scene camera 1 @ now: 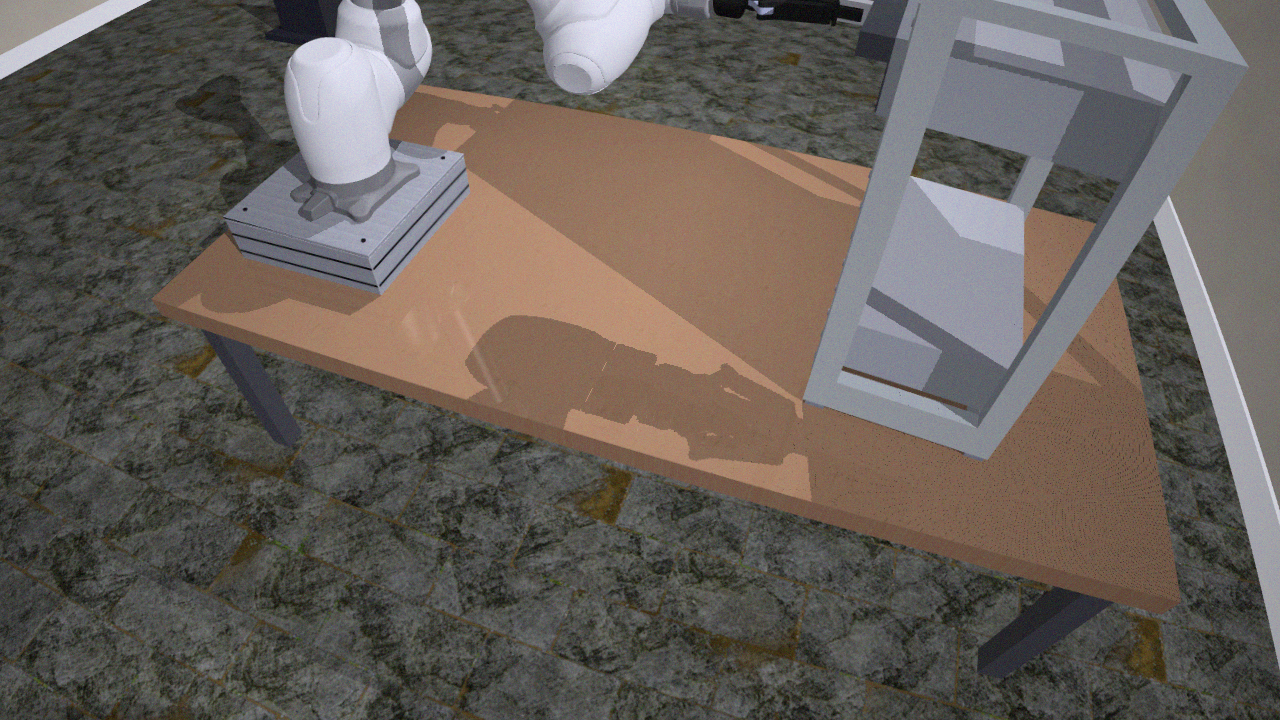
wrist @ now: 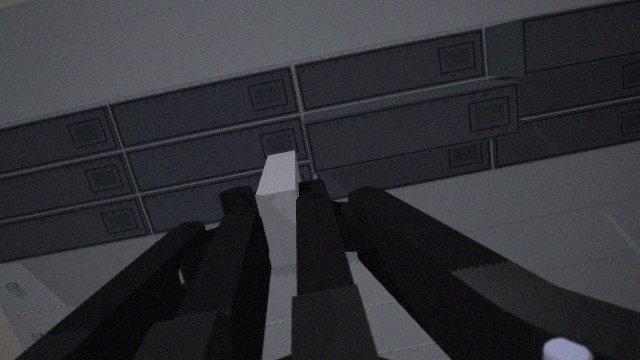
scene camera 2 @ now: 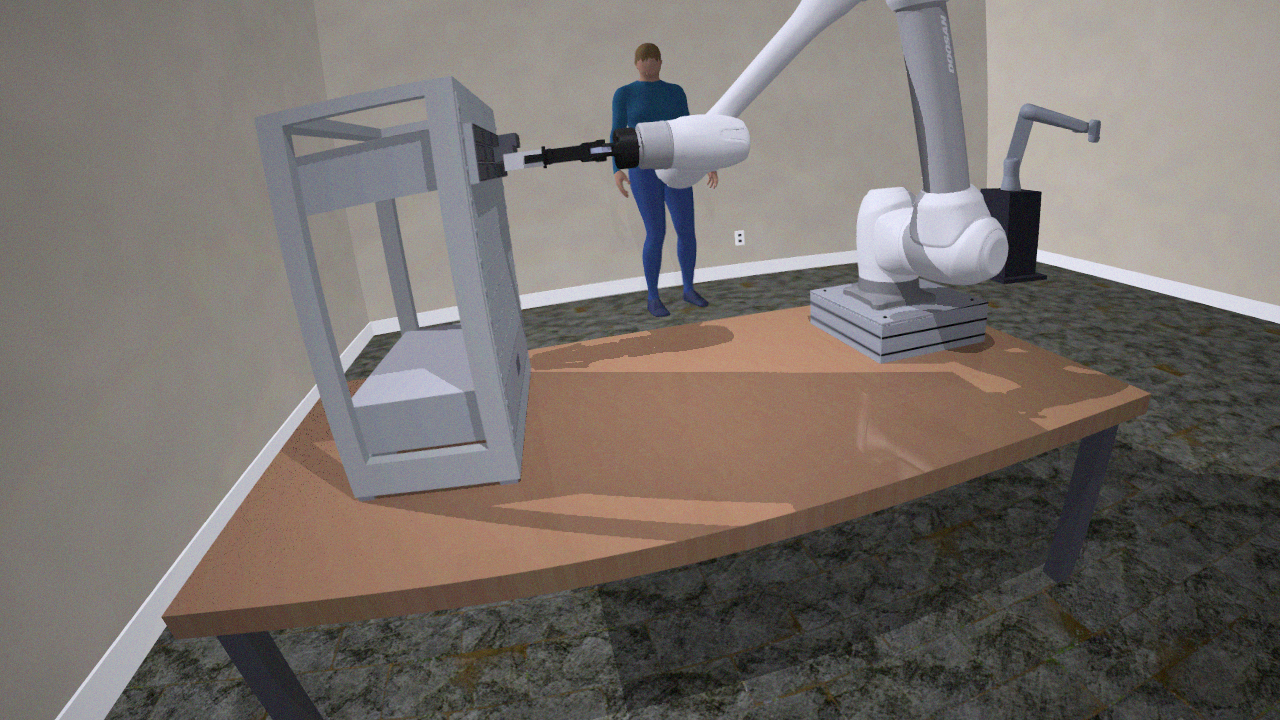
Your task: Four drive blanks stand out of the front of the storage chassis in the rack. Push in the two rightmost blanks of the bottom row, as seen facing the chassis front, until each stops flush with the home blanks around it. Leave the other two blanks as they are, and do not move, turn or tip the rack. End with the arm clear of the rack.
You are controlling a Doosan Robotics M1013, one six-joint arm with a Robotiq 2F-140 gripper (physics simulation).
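Places are measured from the arm's base along level axes (x down, y left, z ahead), in centimetres.
Pixels of known places: gripper, fingertip midpoint: (wrist: 286,178) (scene camera 2: 504,162); arm's base, link origin: (scene camera 1: 357,185) (scene camera 2: 888,296).
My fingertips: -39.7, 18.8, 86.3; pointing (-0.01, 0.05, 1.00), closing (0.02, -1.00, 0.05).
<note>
Ahead of a thing's pixels: the offset from my fingertips to its middle, as dx, dy, dz. Level surfaces: height alone.
The rack (scene camera 1: 904,420) (scene camera 2: 460,268) stands upright and holds the storage chassis (scene camera 1: 998,107) (scene camera 2: 366,171) near its top. In the wrist view a middle-row blank @(-1.8, -6.9, +4.4) (wrist: 400,132) and a top-row blank @(-4.6, -17.9, +4.5) (wrist: 575,47) at the right stand out. The visible bottom-row blanks, such as one at the left (wrist: 50,237) and one at the right (wrist: 565,132), look level with the front; part of this row is hidden behind the fingers. My gripper (scene camera 1: 854,12) (scene camera 2: 517,161) (wrist: 286,178) is shut and empty, pointing at the chassis front, its light tip over the lower rows. Contact cannot be told.
The rack stands on the wooden table @(dx +49.5) (scene camera 1: 554,259) (scene camera 2: 716,447). A grey box (scene camera 1: 948,259) (scene camera 2: 416,407) sits low inside it. The arm's base plate (scene camera 1: 349,214) (scene camera 2: 904,322) is at the other end. A person (scene camera 2: 648,107) stands beyond the table.
</note>
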